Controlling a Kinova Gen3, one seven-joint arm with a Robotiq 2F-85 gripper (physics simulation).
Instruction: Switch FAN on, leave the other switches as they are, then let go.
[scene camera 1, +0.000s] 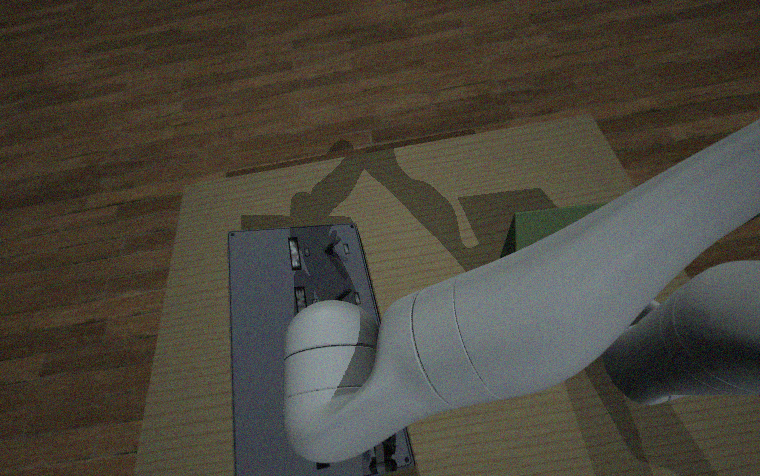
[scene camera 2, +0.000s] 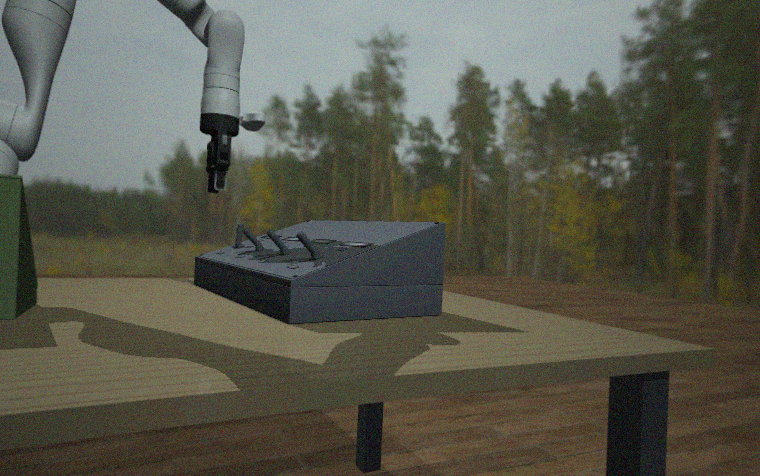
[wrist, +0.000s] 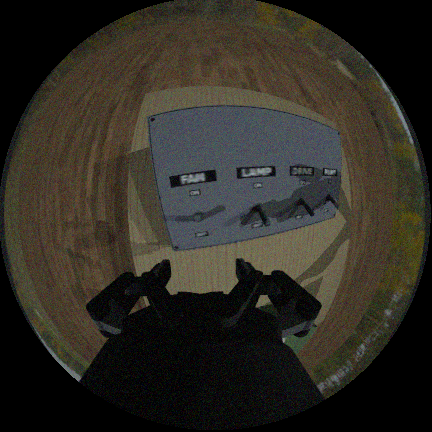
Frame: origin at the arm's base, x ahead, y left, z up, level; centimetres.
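Where they show: gripper, fingertip midpoint: (scene camera 2: 216, 191) (wrist: 202, 267).
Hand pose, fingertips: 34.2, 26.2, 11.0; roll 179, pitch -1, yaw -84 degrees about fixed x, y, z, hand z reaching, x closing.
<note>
Each offset is from my fingertips to the centre of the thing, as dx, dy, dz. Level surfaces: height alone.
The grey switch panel @(+15.7, -14.7, -13.8) (scene camera 1: 258, 347) (scene camera 2: 364, 302) (wrist: 240, 135) has four levers. The FAN lever @(+4.9, +1.3, -8.5) (scene camera 2: 238, 236) (wrist: 198, 217) stands steeply, tilted toward its ON side, unlike the others; the wrist view sees it nearly end-on. The LAMP lever @(+6.3, -10.8, -9.0) (scene camera 2: 255, 241) (wrist: 262, 216), DRIVE lever @(+9.0, -22.4, -9.0) (scene camera 2: 277, 242) (wrist: 306, 206) and PUMP lever @(+11.7, -34.1, -9.0) (scene camera 2: 306, 246) (wrist: 331, 201) all lean toward the panel's low front edge, their OFF side. My gripper (scene camera 2: 217, 189) (wrist: 202, 267) is open and empty, above the panel's low edge near FAN, touching no lever. The arm hides the FAN lever in scene camera 1.
The panel stands on a wooden table @(dz -19.6) (scene camera 1: 196, 224) (scene camera 2: 560, 342) (wrist: 200, 96). A green block (scene camera 1: 544, 227) (scene camera 2: 11, 246) (wrist: 300, 340) stands on the robot's side. The arm (scene camera 1: 476, 330) (scene camera 2: 221, 67) reaches over the panel and casts shadows on it.
</note>
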